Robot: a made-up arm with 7 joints.
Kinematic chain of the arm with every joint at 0, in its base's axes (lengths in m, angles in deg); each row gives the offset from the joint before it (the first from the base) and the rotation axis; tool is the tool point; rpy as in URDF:
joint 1: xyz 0 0 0.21 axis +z
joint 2: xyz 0 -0.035 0.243 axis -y
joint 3: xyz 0 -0.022 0.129 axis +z
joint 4: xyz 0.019 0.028 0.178 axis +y
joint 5: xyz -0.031 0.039 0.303 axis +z
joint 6: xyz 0 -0.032 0.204 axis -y
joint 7: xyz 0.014 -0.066 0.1 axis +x
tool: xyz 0 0 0 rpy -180 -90 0
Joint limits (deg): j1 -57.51..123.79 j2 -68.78..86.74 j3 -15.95..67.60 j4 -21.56..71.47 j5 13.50..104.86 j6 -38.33..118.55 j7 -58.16..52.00
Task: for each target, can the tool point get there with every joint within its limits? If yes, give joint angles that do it. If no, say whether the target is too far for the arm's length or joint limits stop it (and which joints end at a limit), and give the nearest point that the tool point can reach.
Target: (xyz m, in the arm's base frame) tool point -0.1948 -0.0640 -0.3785
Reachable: no: joint limits stop it (at a limit: joint 1, joint 2, joint 4, joint 6) | nearest point -0.4287 0.4147 0.0673 | short by 0.695 m
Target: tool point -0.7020 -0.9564 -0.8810
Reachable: no: too far | nearest point -0.4845 -0.6601 0.2246 | short by 1.165 m
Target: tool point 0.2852 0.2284 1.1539
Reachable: yes | joints 43.85 -5.26 11.22 25.70 89.75 100.27 40.89
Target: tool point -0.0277 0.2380 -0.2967
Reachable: no: joint limits stop it (at a limit: joint 2, joint 4, joint 6) | nearest point -0.0686 0.5894 0.0417 | short by 0.490 m
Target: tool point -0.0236 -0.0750 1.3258
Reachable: yes | joints -13.99 3.77 18.08 -2.18 77.14 64.36 -45.56
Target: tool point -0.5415 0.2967 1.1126
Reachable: yes | joints -34.11 45.67 24.59 -2.12 68.78 40.09 43.09
